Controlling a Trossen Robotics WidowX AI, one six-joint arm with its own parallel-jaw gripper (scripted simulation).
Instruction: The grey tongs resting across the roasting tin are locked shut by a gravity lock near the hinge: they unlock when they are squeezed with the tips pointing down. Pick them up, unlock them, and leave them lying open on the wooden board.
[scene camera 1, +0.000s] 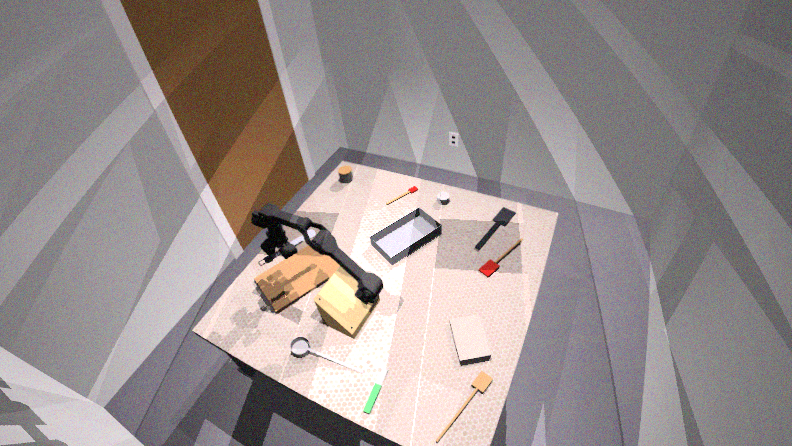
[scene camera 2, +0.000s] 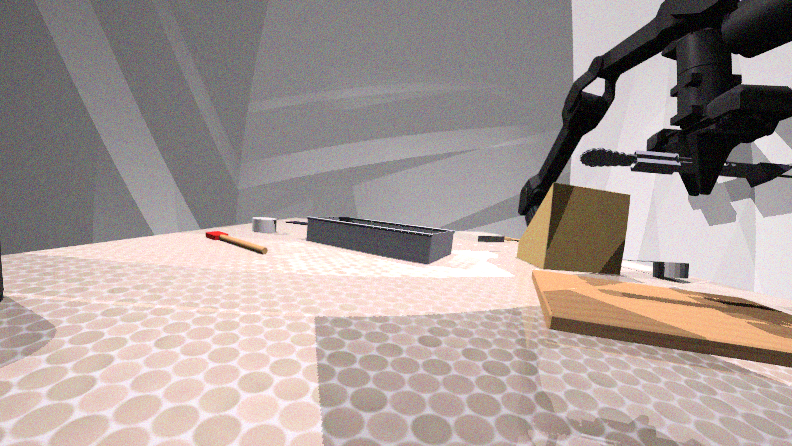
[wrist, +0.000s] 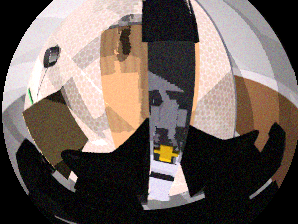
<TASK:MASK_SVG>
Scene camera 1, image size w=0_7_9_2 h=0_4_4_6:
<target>white slab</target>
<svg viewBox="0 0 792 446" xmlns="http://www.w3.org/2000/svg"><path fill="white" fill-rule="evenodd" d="M479 314L453 318L449 321L460 364L491 357Z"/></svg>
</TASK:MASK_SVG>
